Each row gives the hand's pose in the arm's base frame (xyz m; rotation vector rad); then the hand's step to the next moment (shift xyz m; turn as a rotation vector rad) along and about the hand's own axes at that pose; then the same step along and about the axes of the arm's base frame.
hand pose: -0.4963 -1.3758 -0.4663 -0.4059 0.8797 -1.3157
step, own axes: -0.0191 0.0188 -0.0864 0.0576 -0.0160 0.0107
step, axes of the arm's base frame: -0.0524 0.0411 -0.0612 -0.0024 -0.0607 -0.0007
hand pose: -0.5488 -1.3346 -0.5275 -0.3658 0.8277 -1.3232
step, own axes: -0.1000 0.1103 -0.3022 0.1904 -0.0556 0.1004
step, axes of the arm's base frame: -0.1393 0.1855 -0.2443 0.0363 -0.2150 0.0433
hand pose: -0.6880 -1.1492 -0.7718 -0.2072 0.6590 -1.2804
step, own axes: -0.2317 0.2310 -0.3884 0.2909 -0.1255 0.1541
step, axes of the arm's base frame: -0.0600 0.3664 -0.3465 0.0227 -0.3407 0.0867
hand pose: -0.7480 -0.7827 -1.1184 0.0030 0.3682 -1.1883
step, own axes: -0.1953 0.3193 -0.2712 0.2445 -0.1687 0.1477
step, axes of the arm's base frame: 0.1507 0.3507 -0.2606 -0.0330 -0.3139 0.1020
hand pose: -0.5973 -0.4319 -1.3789 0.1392 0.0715 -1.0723
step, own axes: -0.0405 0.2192 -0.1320 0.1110 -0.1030 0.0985
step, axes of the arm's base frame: 0.1746 0.1579 -0.1082 -0.0385 -0.1596 0.0753
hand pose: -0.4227 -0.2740 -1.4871 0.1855 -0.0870 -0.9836
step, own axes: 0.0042 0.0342 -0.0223 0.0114 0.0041 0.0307
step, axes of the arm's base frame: 0.0338 0.0176 -0.0152 0.0048 -0.0109 0.0308
